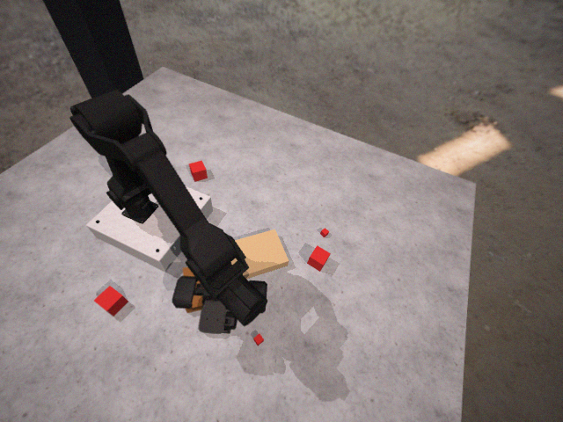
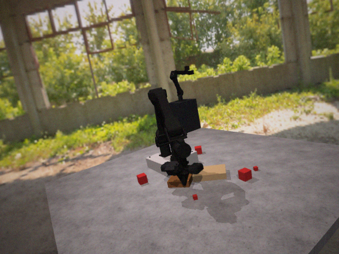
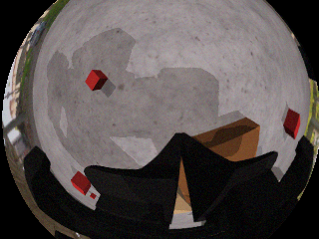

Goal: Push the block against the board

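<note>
My gripper tip is 15 cm to the right of the tan board. Also, from my gripper tip: orange-brown square block: 7 cm behind, 3 cm to the left.
</note>
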